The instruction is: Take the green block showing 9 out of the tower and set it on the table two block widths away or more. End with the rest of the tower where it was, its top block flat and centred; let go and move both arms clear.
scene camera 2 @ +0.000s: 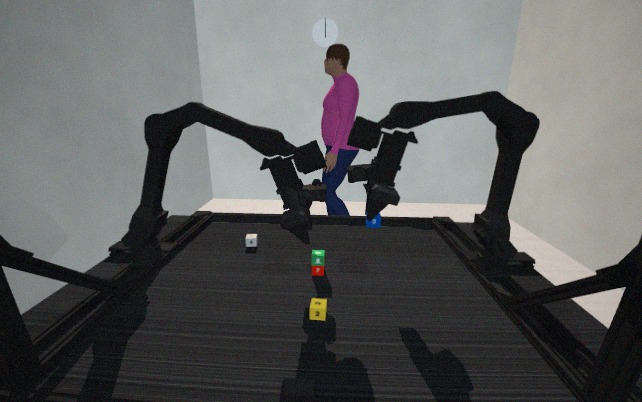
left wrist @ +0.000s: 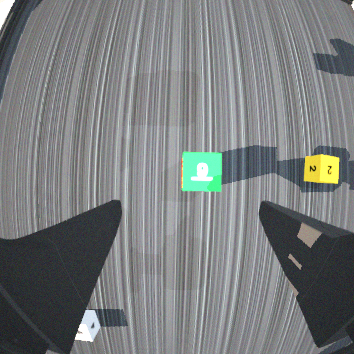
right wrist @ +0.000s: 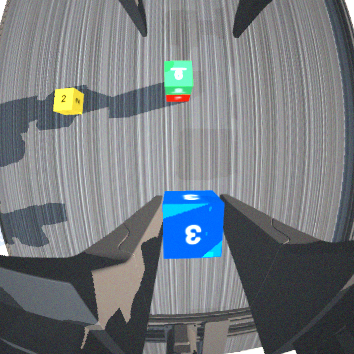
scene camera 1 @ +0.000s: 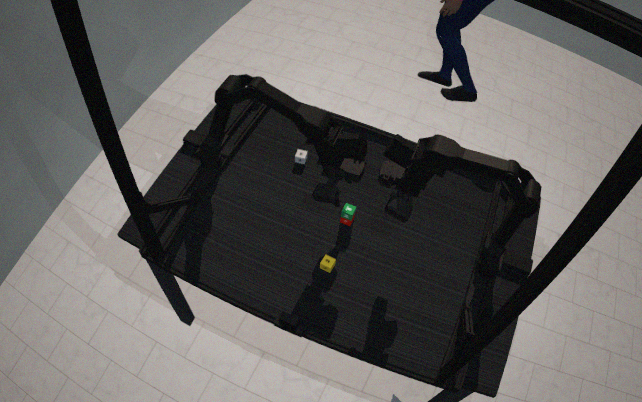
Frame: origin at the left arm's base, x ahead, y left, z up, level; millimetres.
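Where they show: left gripper, fingertip midpoint: [scene camera 2: 309, 236] [left wrist: 191, 208] [right wrist: 190, 32] [scene camera 1: 344, 194]; right gripper, fingertip midpoint: [scene camera 2: 367, 217] [right wrist: 191, 201]; left arm's base at its link origin: [scene camera 2: 147, 260] [scene camera 1: 211, 163]; right arm's base at its link origin: [scene camera 2: 490, 270] [right wrist: 180, 332] [scene camera 1: 485, 270].
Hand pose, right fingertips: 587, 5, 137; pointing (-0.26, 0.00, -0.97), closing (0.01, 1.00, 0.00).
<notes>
Each offset is from my right fingertips to the centre of the thing, as dx, dy, dz. Level surfaces: height alone.
The green block @[-122, -2, -113] [scene camera 1: 349, 210] [scene camera 2: 318, 257] [left wrist: 202, 171] [right wrist: 178, 75] sits squarely on the red 7 block @[-122, -2, -142] [scene camera 1: 346, 221] [scene camera 2: 317, 270] [right wrist: 178, 98]; its top shows an underlined 9. The blue 3 block @[+14, +0, -4] [scene camera 2: 373, 221] [right wrist: 192, 230] is held up in the air between the fingers of my right gripper [scene camera 1: 398, 207] [scene camera 2: 371, 216] [right wrist: 191, 201], behind and to the right of the tower in scene camera 2. In scene camera 1 that block is hidden. My left gripper [scene camera 1: 327, 194] [scene camera 2: 303, 240] [left wrist: 191, 208] [right wrist: 190, 32] is open and empty, above and behind the tower, touching no block.
A yellow 2 block @[-113, -167, -142] [scene camera 1: 327, 263] [scene camera 2: 318, 309] [left wrist: 320, 169] [right wrist: 67, 101] stands in front of the tower on the dark table @[dz -156] [scene camera 1: 250, 240]. A white 4 block @[-340, +148, -142] [scene camera 1: 300, 156] [scene camera 2: 251, 240] [left wrist: 89, 325] stands back left. A person [scene camera 1: 452, 45] [scene camera 2: 342, 110] is beyond the table.
</notes>
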